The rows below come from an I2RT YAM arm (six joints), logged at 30 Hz.
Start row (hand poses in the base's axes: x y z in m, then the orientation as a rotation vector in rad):
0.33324, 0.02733, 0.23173, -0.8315, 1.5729, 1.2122
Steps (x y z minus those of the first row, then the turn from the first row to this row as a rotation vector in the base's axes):
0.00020, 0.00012, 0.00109, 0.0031, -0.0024, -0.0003
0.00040, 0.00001, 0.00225, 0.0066, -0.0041, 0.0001
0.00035, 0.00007, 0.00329, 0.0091, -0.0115, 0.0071
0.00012, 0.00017, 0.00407, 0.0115, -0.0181, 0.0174
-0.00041, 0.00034, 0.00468, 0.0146, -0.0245, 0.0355
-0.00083, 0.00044, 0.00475, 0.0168, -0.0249, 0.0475
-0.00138, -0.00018, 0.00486, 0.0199, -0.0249, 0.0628
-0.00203, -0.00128, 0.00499, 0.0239, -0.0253, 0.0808
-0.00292, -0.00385, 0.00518, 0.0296, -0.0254, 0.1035
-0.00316, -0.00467, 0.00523, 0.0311, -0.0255, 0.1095
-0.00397, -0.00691, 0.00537, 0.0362, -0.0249, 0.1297
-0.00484, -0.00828, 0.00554, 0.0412, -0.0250, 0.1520
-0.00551, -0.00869, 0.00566, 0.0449, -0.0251, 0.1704
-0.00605, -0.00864, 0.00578, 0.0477, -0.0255, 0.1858
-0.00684, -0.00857, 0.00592, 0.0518, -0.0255, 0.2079
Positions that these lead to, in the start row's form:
0.33344, 0.02745, 0.23282, -0.8304, 1.5688, 1.2127
0.33364, 0.02734, 0.23398, -0.8293, 1.5648, 1.2144
0.33359, 0.02740, 0.23502, -0.8375, 1.5553, 1.2168
0.33336, 0.02750, 0.23580, -0.8481, 1.5457, 1.2218
0.33283, 0.02767, 0.23641, -0.8650, 1.5337, 1.2330
0.33241, 0.02777, 0.23648, -0.8743, 1.5286, 1.2427
0.33186, 0.02715, 0.23659, -0.8857, 1.5223, 1.2557
0.33121, 0.02605, 0.23672, -0.8990, 1.5142, 1.2708
0.33032, 0.02348, 0.23691, -0.9152, 1.5036, 1.2906
0.33008, 0.02266, 0.23696, -0.9195, 1.5007, 1.2958
0.32927, 0.02042, 0.23710, -0.9335, 1.4916, 1.3138
0.32840, 0.01905, 0.23727, -0.9497, 1.4812, 1.3327
0.32773, 0.01864, 0.23739, -0.9634, 1.4728, 1.3480
0.32719, 0.01869, 0.23751, -0.9751, 1.4656, 1.3603
0.32640, 0.01876, 0.23765, -0.9917, 1.4555, 1.3784

